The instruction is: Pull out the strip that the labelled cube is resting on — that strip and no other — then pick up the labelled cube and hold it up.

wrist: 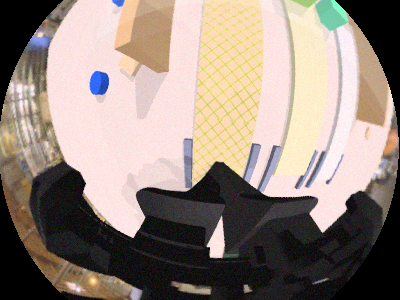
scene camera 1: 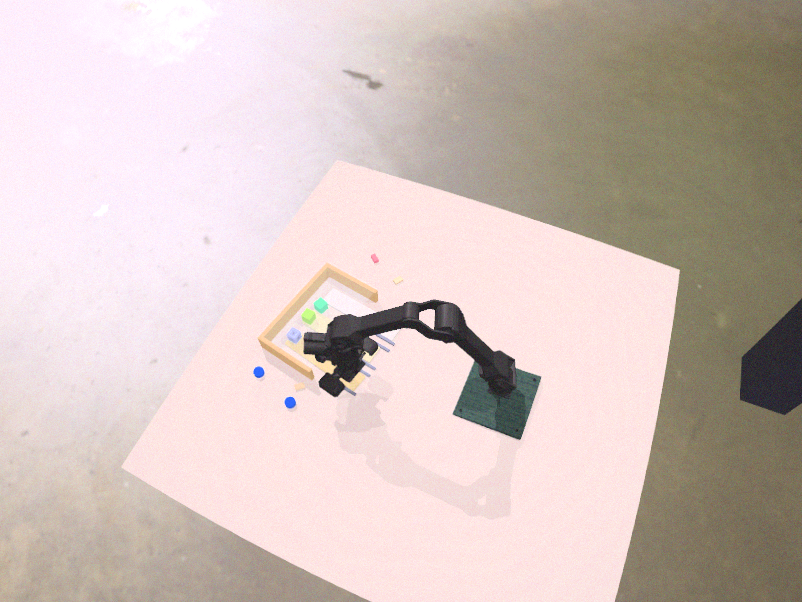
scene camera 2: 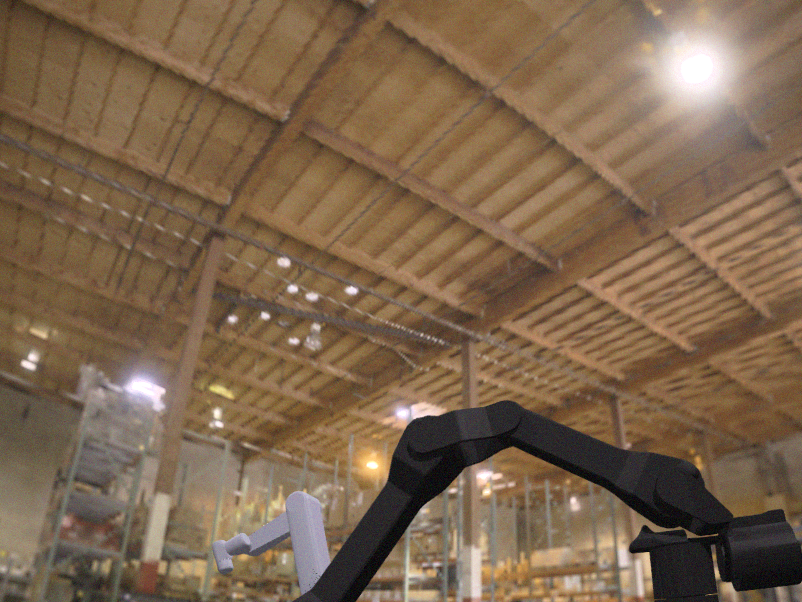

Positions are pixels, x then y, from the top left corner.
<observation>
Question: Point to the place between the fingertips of my gripper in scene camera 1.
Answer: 351, 378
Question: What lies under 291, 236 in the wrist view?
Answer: My gripper.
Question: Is my gripper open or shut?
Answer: Shut.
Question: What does my gripper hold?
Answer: Nothing.
</observation>
